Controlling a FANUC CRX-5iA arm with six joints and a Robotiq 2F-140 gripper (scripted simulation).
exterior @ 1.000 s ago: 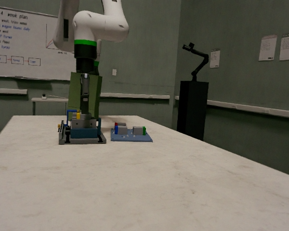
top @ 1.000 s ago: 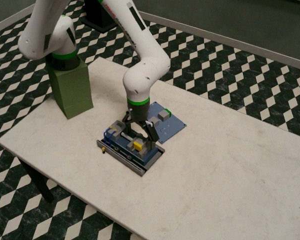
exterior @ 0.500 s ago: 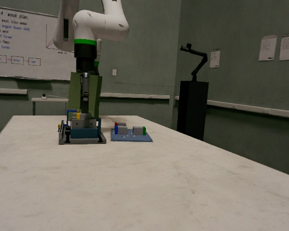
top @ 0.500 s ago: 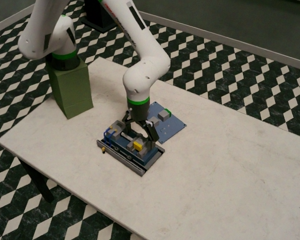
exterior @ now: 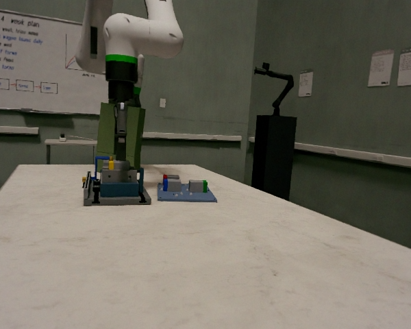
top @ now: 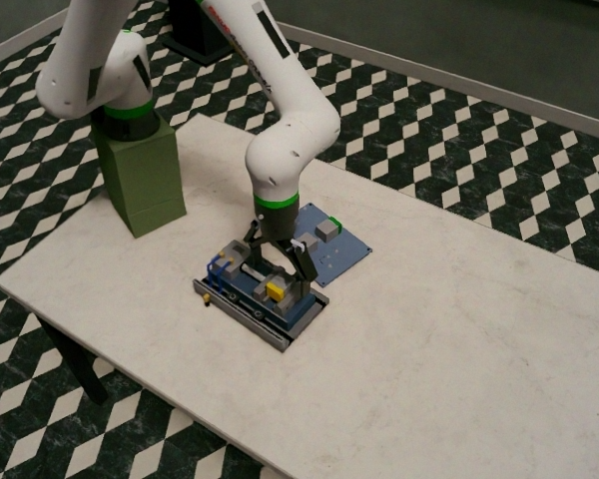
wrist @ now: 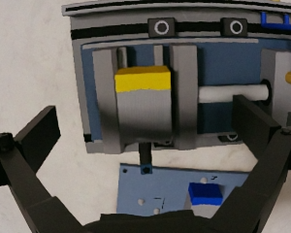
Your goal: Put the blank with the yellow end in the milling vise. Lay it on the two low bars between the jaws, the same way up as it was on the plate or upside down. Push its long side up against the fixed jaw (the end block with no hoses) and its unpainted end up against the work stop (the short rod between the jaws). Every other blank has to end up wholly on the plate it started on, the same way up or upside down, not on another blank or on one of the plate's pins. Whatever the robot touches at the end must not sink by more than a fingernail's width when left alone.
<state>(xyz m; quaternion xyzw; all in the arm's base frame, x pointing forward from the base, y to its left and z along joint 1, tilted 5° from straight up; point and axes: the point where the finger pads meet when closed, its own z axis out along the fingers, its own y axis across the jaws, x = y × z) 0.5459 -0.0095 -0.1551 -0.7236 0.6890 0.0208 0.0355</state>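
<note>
Right now the yellow-ended grey blank is 40 mm below my hand. From my hand the other things lie so: fixed jaw: 30 mm ahead, 60 mm below; then moving jaw: 40 mm behind, 60 mm below; then dark work stop: 50 mm to the left, 50 mm below.
</note>
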